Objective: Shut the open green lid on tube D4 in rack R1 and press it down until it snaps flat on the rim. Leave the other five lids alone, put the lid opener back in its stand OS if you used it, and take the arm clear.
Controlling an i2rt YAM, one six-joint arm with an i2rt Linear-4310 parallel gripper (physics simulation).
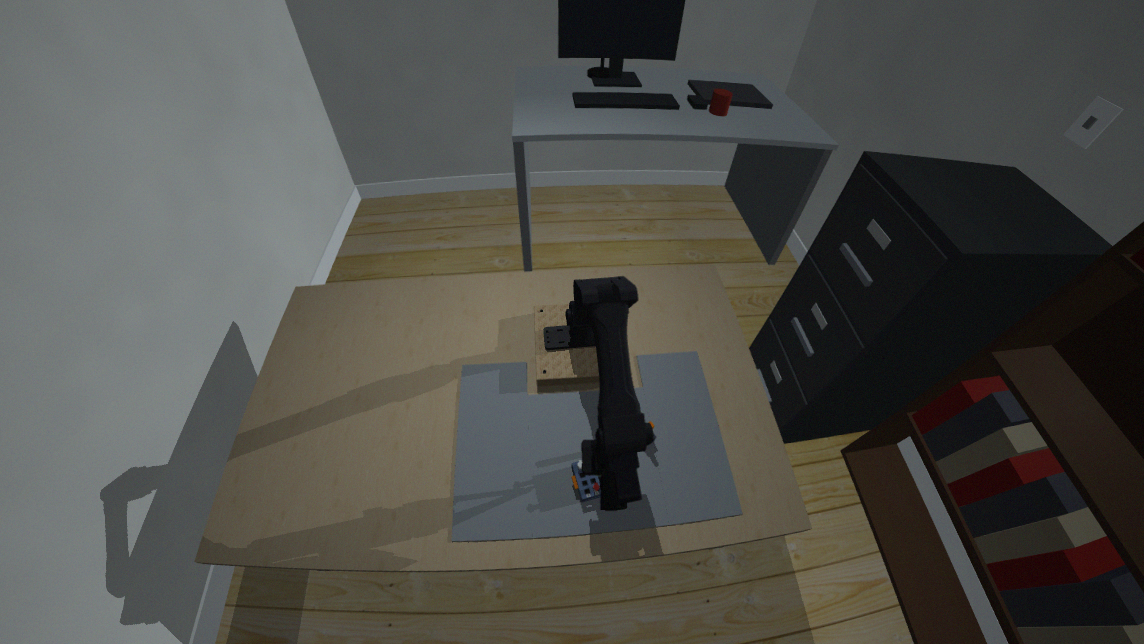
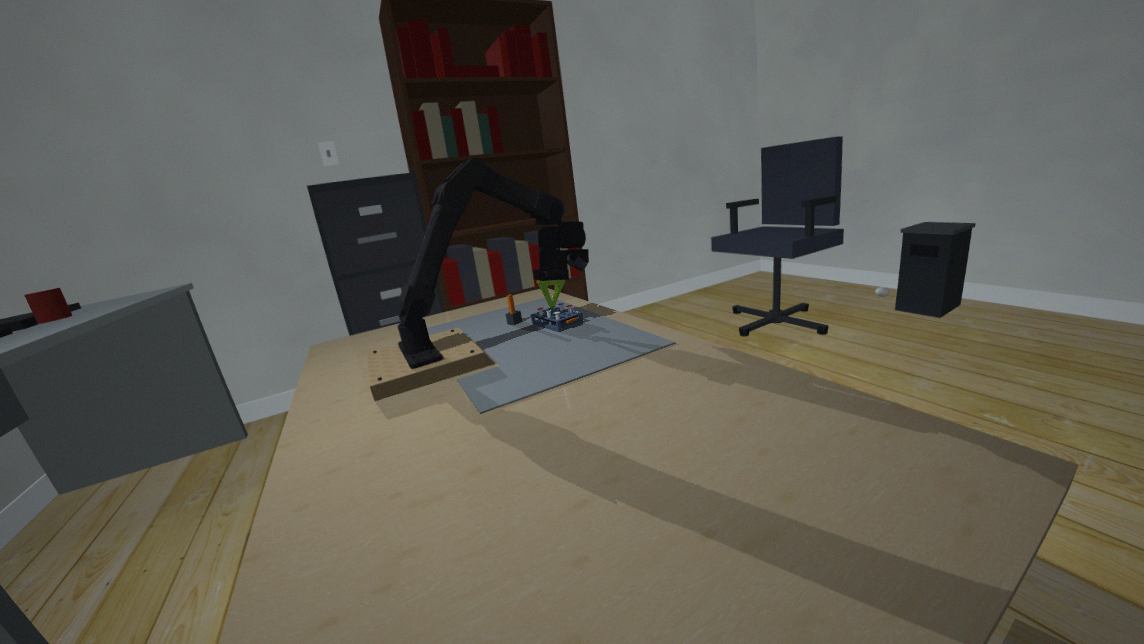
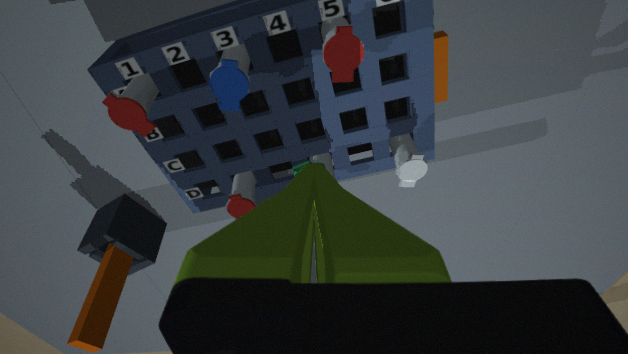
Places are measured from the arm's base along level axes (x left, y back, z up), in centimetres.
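Pixels of known places: gripper, fingertip midpoint: [image 2: 552, 306] [image 3: 314, 178]; arm's base, origin of the base link: [image 1: 581, 336] [image 2: 419, 352].
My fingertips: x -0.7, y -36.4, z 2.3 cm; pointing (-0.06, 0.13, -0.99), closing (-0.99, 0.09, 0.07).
Note:
Ahead of a thing's pixels: the offset from my fingertips to its top centre. "*": to the spot under its first point. Level surfaces: height alone.
The blue rack R1 {dz +0.2, dx +0.6, dy -1.3 cm} [image 3: 422, 90] [image 2: 545, 323] [image 1: 582, 473] lies below the arm. My green-fingered gripper [image 3: 314, 178] [image 2: 550, 306] is shut with nothing between its fingers, its tips at tube D4 {dz +0.2, dx +0.1, dy +0.1 cm} [image 3: 322, 161]. A sliver of the green lid {dz +0.1, dx +0.4, dy -0.6 cm} [image 3: 301, 168] shows left of the tips; the fingers hide the rest, so its angle and any contact are unclear. Red lids on A1 {dz -0.7, dx +6.2, dy -3.4 cm} [image 3: 128, 114], A5 {dz -0.7, dx -1.4, dy -4.5 cm} [image 3: 343, 52] and D2 {dz -0.7, dx +3.4, dy +2.1 cm} [image 3: 241, 206], a blue lid {dz -0.7, dx +2.4, dy -4.0 cm} [image 3: 229, 82] on A3 and a white lid {dz -0.7, dx -4.2, dy +0.9 cm} [image 3: 411, 170] on D6 look shut. The orange lid opener {dz +3.0, dx +12.5, dy +6.8 cm} [image 3: 102, 297] [image 2: 510, 304] stands in black stand OS {dz -2.3, dx +12.5, dy +6.8 cm} [image 3: 125, 227] [image 2: 513, 318].
The rack lies on a grey mat {dz -5.5 cm} [image 1: 496, 448] [image 2: 560, 360] on the wooden table {dz -5.8 cm} [image 1: 344, 352]. An orange piece {* dz -3.1, dx -5.8, dy -2.5 cm} [image 3: 441, 67] is at the rack's column 6 side. The arm's base stands on a thick wooden board [image 2: 432, 380].

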